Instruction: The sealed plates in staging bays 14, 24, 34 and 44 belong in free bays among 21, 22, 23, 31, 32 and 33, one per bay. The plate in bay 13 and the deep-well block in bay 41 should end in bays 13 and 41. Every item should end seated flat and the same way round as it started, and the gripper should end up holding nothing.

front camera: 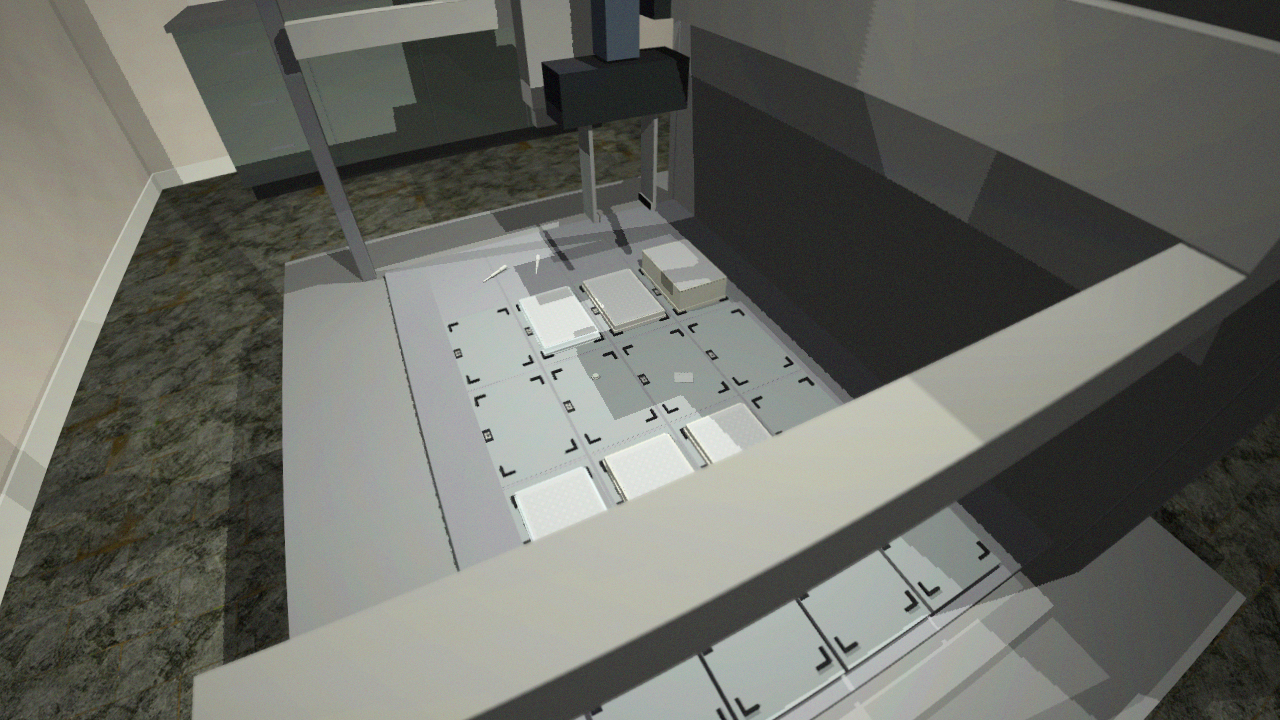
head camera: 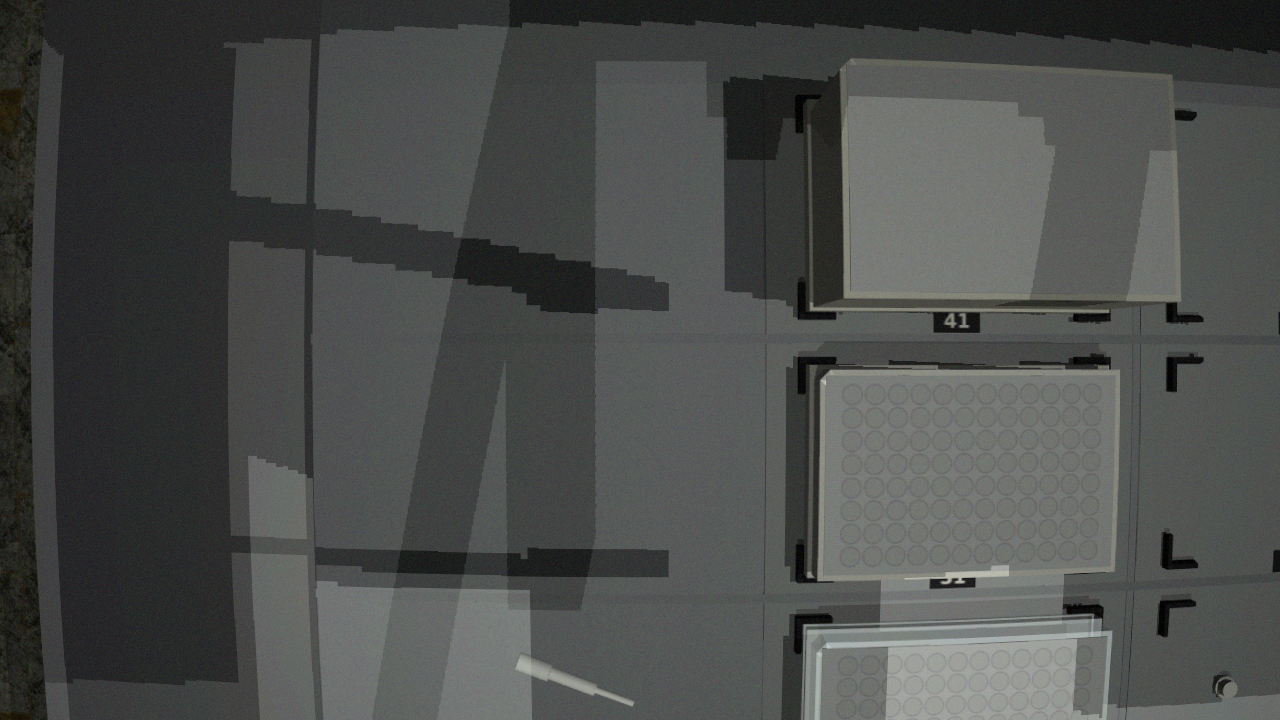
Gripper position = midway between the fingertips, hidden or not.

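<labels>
My gripper is out of frame in the head camera view, while it does show in the front camera view (620,210). There is a deep-well block too, visible to me in the head camera view as well as in the front camera view. On that block, (front camera: 679,271) and (head camera: 1066,230) are the same spot.
</labels>
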